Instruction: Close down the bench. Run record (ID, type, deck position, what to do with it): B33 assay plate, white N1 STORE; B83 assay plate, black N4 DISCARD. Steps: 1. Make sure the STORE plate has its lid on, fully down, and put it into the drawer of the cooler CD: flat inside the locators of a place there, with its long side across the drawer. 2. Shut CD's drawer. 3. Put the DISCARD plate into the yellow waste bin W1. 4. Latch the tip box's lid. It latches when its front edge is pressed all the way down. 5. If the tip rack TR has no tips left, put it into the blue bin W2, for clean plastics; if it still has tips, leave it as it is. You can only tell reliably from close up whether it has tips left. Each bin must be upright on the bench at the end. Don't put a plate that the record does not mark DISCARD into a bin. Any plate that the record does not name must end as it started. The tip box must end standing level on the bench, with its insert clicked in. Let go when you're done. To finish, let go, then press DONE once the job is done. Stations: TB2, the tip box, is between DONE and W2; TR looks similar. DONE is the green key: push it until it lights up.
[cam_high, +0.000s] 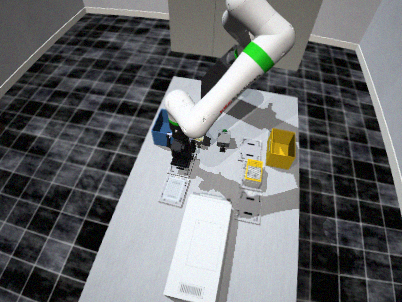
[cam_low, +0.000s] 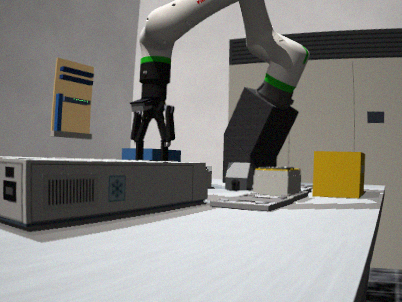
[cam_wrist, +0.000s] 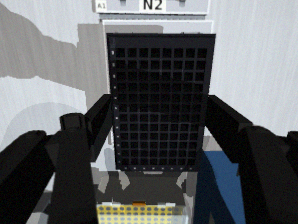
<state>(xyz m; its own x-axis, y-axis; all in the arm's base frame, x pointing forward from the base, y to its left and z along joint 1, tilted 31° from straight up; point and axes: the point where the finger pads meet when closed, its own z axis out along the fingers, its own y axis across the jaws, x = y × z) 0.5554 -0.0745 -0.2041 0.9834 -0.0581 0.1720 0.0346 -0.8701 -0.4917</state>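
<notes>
The yellow bin W1 is 510 mm to the left of my hand, 210 mm behind it and 60 mm below it. Also, from my hand: clear tip box lid: 180 mm behind, 40 mm below, 20 mm to the left; then black assay plate: 20 mm below; then yellow insert: 180 mm behind, 40 mm below, 20 mm to the left.
</notes>
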